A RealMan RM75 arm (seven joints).
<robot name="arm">
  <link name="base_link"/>
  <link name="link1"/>
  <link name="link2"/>
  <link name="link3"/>
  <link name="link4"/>
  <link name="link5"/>
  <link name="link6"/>
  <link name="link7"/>
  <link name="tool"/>
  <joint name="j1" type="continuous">
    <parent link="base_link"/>
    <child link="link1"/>
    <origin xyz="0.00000 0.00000 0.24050" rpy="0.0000 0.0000 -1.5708"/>
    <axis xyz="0 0 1"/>
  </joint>
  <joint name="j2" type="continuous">
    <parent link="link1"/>
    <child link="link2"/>
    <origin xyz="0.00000 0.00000 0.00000" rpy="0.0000 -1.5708 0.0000"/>
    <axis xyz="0 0 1"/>
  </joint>
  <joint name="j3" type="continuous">
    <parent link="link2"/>
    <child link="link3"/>
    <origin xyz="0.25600 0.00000 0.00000" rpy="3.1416 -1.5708 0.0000"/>
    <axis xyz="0 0 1"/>
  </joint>
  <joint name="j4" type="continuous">
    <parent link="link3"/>
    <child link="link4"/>
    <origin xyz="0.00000 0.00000 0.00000" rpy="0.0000 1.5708 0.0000"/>
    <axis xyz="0 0 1"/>
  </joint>
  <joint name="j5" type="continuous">
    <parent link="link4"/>
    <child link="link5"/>
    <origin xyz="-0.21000 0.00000 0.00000" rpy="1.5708 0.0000 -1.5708"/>
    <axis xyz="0 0 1"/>
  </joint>
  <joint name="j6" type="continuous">
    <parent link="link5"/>
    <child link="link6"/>
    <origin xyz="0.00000 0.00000 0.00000" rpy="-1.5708 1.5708 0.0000"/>
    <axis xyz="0 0 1"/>
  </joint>
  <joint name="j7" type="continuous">
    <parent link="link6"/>
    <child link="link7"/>
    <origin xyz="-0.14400 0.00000 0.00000" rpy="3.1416 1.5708 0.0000"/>
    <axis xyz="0 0 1"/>
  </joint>
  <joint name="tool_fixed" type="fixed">
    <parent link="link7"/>
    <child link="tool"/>
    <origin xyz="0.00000 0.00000 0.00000" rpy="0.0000 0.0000 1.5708"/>
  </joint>
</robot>
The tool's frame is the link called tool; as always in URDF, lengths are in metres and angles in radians. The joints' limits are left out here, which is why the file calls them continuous.
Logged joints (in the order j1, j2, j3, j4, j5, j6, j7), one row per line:
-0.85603, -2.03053, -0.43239, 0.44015, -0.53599, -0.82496, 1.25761
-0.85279, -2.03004, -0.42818, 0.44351, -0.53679, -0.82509, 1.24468
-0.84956, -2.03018, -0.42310, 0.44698, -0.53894, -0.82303, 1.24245
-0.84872, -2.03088, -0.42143, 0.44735, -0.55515, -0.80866, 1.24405
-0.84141, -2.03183, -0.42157, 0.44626, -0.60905, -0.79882, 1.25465
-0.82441, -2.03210, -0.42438, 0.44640, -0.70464, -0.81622, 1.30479
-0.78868, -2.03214, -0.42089, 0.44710, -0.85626, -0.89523, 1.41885
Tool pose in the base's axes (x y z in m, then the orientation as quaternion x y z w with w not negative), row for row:
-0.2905, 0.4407, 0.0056, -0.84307, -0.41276, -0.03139, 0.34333
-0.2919, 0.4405, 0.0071, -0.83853, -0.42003, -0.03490, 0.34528
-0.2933, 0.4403, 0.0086, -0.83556, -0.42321, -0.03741, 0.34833
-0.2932, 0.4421, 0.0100, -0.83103, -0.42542, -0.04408, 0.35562
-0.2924, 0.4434, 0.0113, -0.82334, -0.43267, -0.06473, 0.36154
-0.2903, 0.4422, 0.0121, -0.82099, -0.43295, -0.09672, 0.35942
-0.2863, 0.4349, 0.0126, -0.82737, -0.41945, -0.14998, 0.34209
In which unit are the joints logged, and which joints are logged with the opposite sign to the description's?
The joints are logged in radians. Opposite sign: j3.
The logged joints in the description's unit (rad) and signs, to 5 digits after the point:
-0.85603, -2.03053, 0.43239, 0.44015, -0.53599, -0.82496, 1.25761
-0.85279, -2.03004, 0.42818, 0.44351, -0.53679, -0.82509, 1.24468
-0.84956, -2.03018, 0.42310, 0.44698, -0.53894, -0.82303, 1.24245
-0.84872, -2.03088, 0.42143, 0.44735, -0.55515, -0.80866, 1.24405
-0.84141, -2.03183, 0.42157, 0.44626, -0.60905, -0.79882, 1.25465
-0.82441, -2.03210, 0.42438, 0.44640, -0.70464, -0.81622, 1.30479
-0.78868, -2.03214, 0.42089, 0.44710, -0.85626, -0.89523, 1.41885

